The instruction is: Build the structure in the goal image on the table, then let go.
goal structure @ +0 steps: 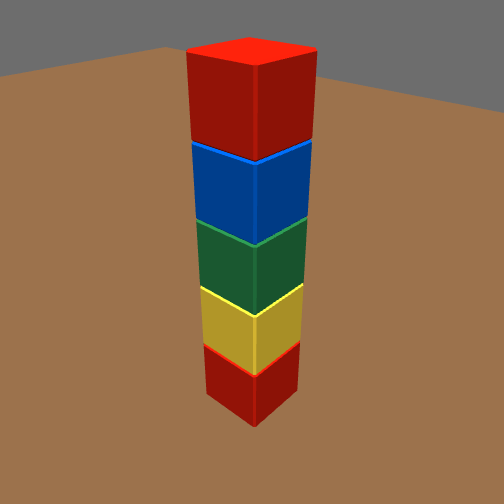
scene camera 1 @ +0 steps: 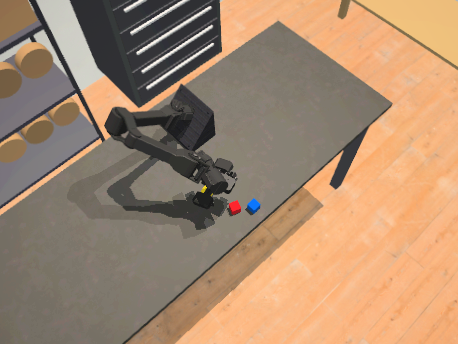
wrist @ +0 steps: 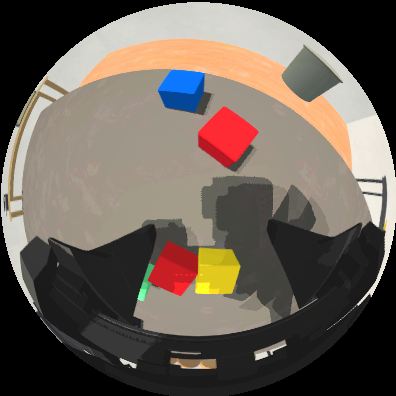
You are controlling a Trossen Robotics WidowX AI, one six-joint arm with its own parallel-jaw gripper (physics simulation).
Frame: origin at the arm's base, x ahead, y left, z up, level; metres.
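Seen in the pictures: gripper, fingertip midpoint: (scene camera 1: 218,195) (wrist: 213,228); arm's base at its link origin: (scene camera 1: 186,112).
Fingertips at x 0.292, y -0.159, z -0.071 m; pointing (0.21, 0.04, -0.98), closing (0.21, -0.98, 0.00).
Note:
Pixels of each thing's top centre, then the offset from my fingertips to it. Level surfaces: height alone.
- yellow cube at its top centre: (wrist: 216,281) dx -0.043, dy -0.012, dz +0.008 m
- green block at its top centre: (wrist: 129,286) dx -0.074, dy +0.064, dz +0.008 m
- second red cube at its top centre: (wrist: 229,130) (scene camera 1: 234,205) dx +0.072, dy +0.002, dz +0.008 m
- blue cube at its top centre: (wrist: 181,79) (scene camera 1: 253,204) dx +0.119, dy +0.049, dz +0.008 m
- dark table at its surface level: dz -0.025 m
My gripper (scene camera 1: 212,198) (wrist: 213,228) is open, with nothing held, low over the table. In the wrist view a yellow cube (wrist: 217,271) and a red cube (wrist: 174,269) lie between and below the spread fingers. They appear side by side, corner to face, the red one turned. A green block (wrist: 145,285) shows beside that red cube, mostly hidden by the left finger. The yellow cube (scene camera 1: 204,189) is partly hidden by the gripper in the scene view. Farther out, a second red cube (scene camera 1: 234,208) (wrist: 227,135) and a blue cube (scene camera 1: 253,206) (wrist: 182,90) stand apart.
The dark table (scene camera 1: 300,90) (wrist: 100,150) has its long edge just beyond the blue cube. A drawer cabinet (scene camera 1: 172,47) stands behind the table. A shelf rack with round wooden items is at the left. A grey bin (wrist: 309,75) stands beyond the table edge.

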